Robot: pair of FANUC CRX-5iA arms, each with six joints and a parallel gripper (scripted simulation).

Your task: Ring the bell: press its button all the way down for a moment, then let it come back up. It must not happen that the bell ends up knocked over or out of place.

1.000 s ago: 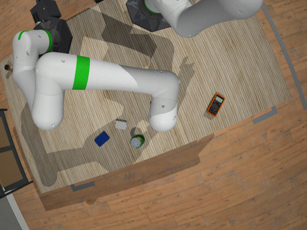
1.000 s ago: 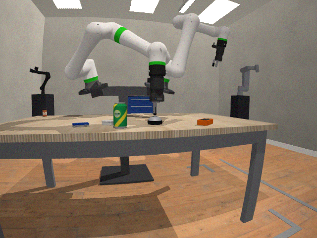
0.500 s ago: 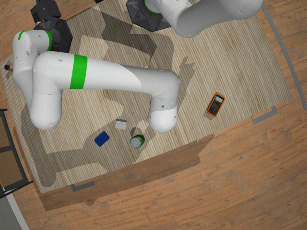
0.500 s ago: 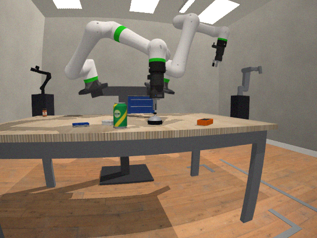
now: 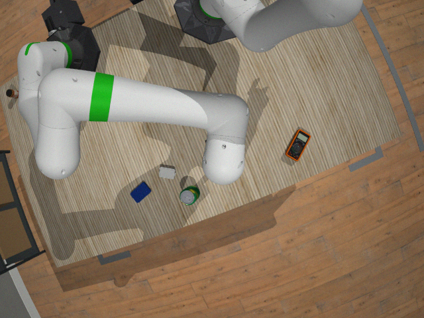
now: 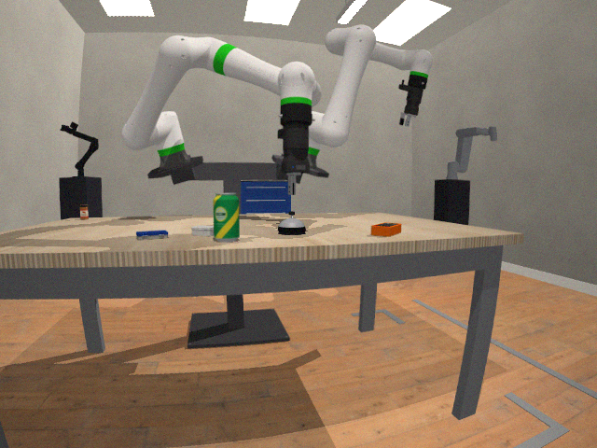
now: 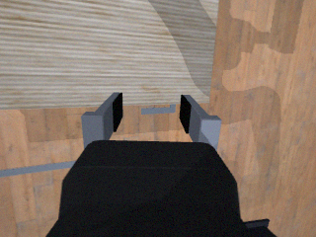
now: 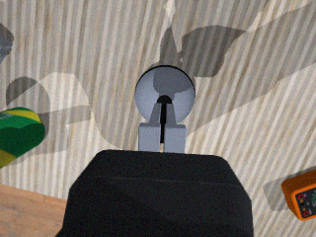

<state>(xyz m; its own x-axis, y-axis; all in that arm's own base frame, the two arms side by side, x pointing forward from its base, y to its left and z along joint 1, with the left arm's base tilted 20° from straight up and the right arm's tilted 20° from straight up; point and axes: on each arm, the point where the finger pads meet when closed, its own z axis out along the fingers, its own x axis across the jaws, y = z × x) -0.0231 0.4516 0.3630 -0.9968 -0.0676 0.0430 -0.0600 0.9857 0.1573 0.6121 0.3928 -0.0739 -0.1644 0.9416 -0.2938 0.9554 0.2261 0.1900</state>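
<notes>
Right now my right hand is 80 mm above the black button. The rest, counted from my right hand: blue box (400 mm to the right, 120 mm below, 80 mm ahead); then grey box (260 mm to the right, 120 mm below, 20 mm ahead); then bell (90 mm below).
</notes>
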